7 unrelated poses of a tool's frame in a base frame.
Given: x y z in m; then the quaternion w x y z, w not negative.
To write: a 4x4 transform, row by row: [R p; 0 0 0 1], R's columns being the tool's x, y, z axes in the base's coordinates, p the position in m. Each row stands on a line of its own. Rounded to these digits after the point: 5 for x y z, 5 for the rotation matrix.
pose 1, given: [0.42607, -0.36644, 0.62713, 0.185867, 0.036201, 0.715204, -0.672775]
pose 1, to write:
-0.92829, 0.30188, 0.21716, 0.42607
-0.19831, 0.09213, -0.97580, -0.36644
-0.31458, -0.94889, -0.02565, 0.62713
0, 0, 0, 1

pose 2, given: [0.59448, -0.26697, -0.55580, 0.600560, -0.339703, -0.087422, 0.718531]
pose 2, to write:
-0.04786, -0.80365, -0.59318, 0.59448
0.92244, -0.26337, 0.28239, -0.26697
-0.38317, -0.53365, 0.75392, -0.55580
0, 0, 0, 1

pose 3, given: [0.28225, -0.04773, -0.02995, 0.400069, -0.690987, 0.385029, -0.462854]
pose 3, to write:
0.27504, -0.16175, 0.94773, 0.28225
-0.90245, -0.38339, 0.19646, -0.04773
0.33158, -0.90931, -0.25142, -0.02995
0, 0, 0, 1

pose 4, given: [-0.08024, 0.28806, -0.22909, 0.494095, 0.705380, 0.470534, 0.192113]
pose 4, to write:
0.48338, 0.47397, 0.73600, -0.08024
0.85365, -0.06894, -0.51626, 0.28806
-0.19395, 0.87784, -0.43793, -0.22909
0, 0, 0, 1

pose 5, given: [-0.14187, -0.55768, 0.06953, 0.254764, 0.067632, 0.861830, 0.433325]
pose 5, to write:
-0.86104, -0.10422, 0.49774, -0.14187
0.33737, 0.61531, 0.71244, -0.55768
-0.38051, 0.78137, -0.49465, 0.06953
0, 0, 0, 1

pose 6, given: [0.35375, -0.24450, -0.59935, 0.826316, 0.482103, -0.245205, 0.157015]
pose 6, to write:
0.83044, -0.49592, -0.25384, 0.35375
0.02306, 0.48585, -0.87374, -0.24450
0.55663, 0.71974, 0.41490, -0.59935
0, 0, 0, 1

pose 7, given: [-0.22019, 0.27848, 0.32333, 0.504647, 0.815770, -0.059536, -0.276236]
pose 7, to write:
0.84030, 0.18167, -0.51078, -0.22019
-0.37594, -0.48357, -0.79046, 0.27848
-0.39060, 0.85624, -0.33805, 0.32333
0, 0, 0, 1

